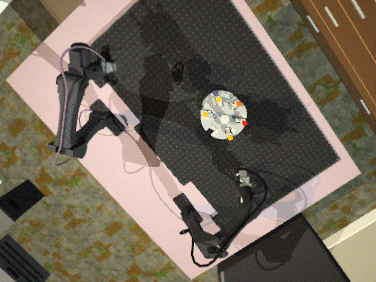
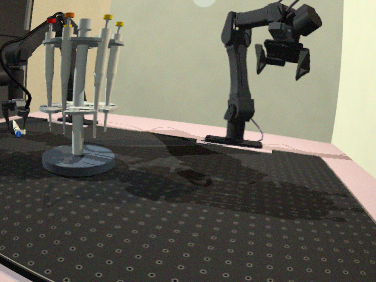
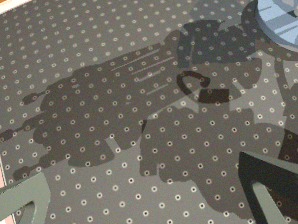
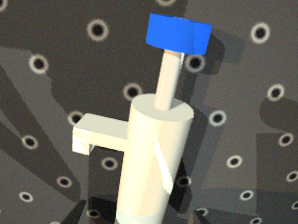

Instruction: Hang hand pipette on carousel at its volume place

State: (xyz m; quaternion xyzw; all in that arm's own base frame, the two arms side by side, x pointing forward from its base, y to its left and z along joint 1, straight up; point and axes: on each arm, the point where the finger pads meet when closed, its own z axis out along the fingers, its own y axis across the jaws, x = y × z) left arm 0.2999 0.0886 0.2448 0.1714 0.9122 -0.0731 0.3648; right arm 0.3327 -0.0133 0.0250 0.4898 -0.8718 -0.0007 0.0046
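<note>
Right now my right hand is 3 cm past the pipette and 1 cm to the left of it.
</note>
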